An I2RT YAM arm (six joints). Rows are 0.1 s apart.
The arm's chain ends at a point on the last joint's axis. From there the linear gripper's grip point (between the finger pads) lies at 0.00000 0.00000 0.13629 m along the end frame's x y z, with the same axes.
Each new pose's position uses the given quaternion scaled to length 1; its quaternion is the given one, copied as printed.
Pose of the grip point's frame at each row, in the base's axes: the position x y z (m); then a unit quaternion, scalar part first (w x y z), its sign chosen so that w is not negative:
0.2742, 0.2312, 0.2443, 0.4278, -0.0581, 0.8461, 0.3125
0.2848, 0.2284, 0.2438, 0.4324, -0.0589, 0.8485, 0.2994
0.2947, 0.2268, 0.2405, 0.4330, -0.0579, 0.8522, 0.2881
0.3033, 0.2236, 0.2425, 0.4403, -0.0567, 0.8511, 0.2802
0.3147, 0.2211, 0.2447, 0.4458, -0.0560, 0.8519, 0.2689
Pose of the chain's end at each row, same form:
0.1805, 0.1523, 0.3041, 0.4278, -0.0581, 0.8461, 0.3125
0.1896, 0.1522, 0.3047, 0.4324, -0.0589, 0.8485, 0.2994
0.1987, 0.1530, 0.3031, 0.4330, -0.0579, 0.8522, 0.2881
0.2055, 0.1518, 0.3045, 0.4403, -0.0567, 0.8511, 0.2802
0.2153, 0.1518, 0.3071, 0.4458, -0.0560, 0.8519, 0.2689

